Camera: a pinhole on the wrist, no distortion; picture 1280 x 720 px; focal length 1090.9 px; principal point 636.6 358.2 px. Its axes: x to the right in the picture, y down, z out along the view. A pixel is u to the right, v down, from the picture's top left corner.
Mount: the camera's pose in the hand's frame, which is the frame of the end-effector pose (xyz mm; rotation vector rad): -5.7 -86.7 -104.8 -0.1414 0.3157 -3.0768
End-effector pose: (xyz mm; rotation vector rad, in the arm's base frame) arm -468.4 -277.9 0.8 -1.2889 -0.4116 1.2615
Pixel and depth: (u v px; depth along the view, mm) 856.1 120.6 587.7
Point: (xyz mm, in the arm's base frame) -867.6 -80.7 263.3
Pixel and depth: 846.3 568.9 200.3
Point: -470.6 -221.6 181.3
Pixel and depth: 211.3 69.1 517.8
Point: -702.1 131.8 76.4
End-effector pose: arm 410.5 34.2 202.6 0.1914 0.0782 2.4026
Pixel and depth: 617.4 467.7 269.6
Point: 526.1 176.0 337.5
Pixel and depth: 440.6 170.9 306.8
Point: 448.2 155.7 399.1
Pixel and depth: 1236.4 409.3 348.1
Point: 689.9 62.4 408.3
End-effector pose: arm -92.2 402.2 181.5 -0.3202 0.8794 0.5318
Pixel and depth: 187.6 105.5 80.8
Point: -43.8 332.6 143.1
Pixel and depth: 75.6 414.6 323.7
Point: 220.8 421.4 153.4
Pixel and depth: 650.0 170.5 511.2
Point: 248.1 522.5 408.3
